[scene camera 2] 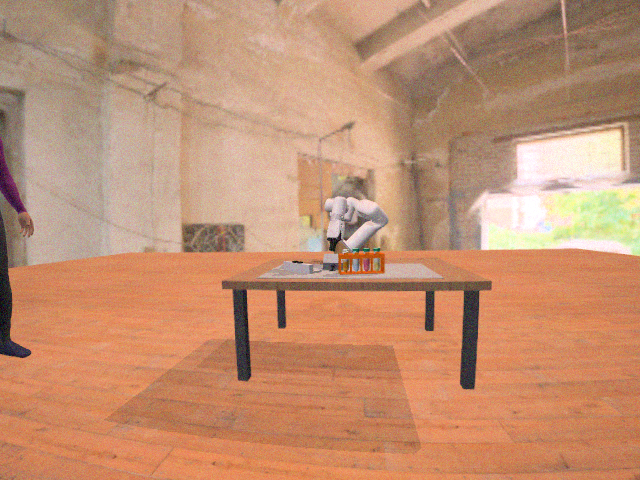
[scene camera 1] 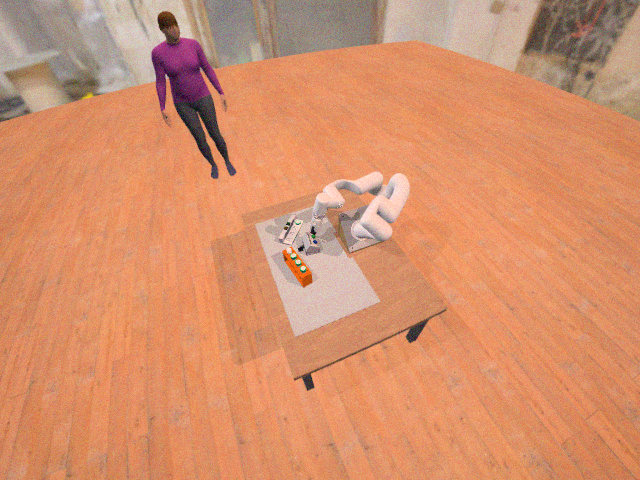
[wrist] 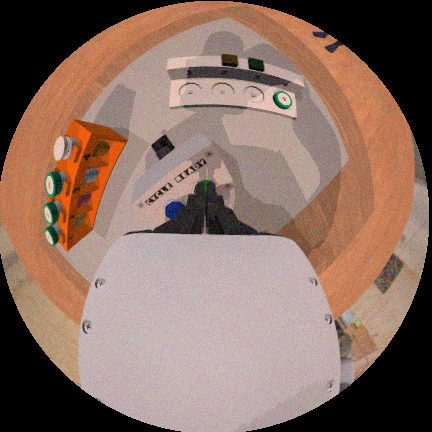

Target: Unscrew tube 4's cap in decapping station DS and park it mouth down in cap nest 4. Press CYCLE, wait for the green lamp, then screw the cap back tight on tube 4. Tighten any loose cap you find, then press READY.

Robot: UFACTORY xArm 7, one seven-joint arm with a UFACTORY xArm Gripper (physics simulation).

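Seen in the pictures: gripper, fingertip midpoint: (scene camera 2: pixel 331 251) (scene camera 1: pixel 313 233) (wrist: pixel 204 195); arm's base, link origin: (scene camera 2: pixel 350 247) (scene camera 1: pixel 360 230).
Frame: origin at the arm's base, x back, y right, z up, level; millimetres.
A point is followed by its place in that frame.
Note:
My gripper (scene camera 1: pixel 313 231) @[z 4, x -275, y 77 mm] (scene camera 2: pixel 334 244) @[z 4, x -275, y 77 mm] (wrist: pixel 204 195) @[z 4, x -275, y 77 mm] is shut and empty. Its fingertips are over the green READY button (wrist: pixel 204 184) in the wrist view and partly hide it; contact cannot be told. The blue CYCLE button (scene camera 1: pixel 315 241) @[z -21, x -277, y 31 mm] (wrist: pixel 174 210) @[z -19, x -279, y 34 mm] is beside the fingers. Tube 4 (scene camera 1: pixel 288 250) @[z 29, x -450, y -20 mm] (wrist: pixel 62 148) @[z 28, x -435, y -9 mm] stands uncapped at one end of the orange rack (scene camera 1: pixel 307 279) @[z -36, x -399, y -198 mm] (scene camera 2: pixel 361 272) @[z -87, x -440, y -93 mm] (wrist: pixel 107 132) @[z -47, x -441, y 19 mm]. A green-rimmed cap (scene camera 1: pixel 298 222) @[z -73, x -318, y 276 mm] (wrist: pixel 283 99) @[z -70, x -319, y 276 mm] sits in nest 4 of the white cap strip (wrist: pixel 238 95) @[z -80, x -361, y 211 mm]. The amber lamp (wrist: pixel 229 60) @[z -37, x -409, y 221 mm] and the green lamp (wrist: pixel 256 64) @[z -37, x -385, y 254 mm] look dark.
Three green-capped tubes (scene camera 1: pixel 298 262) @[z 29, x -420, y -120 mm] (wrist: pixel 53 183) @[z 31, x -423, y -54 mm] stand in the rack beside tube 4. A small black fixture (scene camera 1: pixel 301 248) @[z -86, x -361, y 63 mm] (wrist: pixel 163 146) @[z -60, x -356, y 67 mm] is behind the button box (scene camera 1: pixel 312 250) @[z -56, x -308, y 0 mm] (scene camera 2: pixel 330 261) @[z -46, x -338, y 76 mm] (wrist: pixel 175 172) @[z -9, x -311, y 67 mm]. A person in purple (scene camera 1: pixel 181 67) stands on the floor beyond the table.

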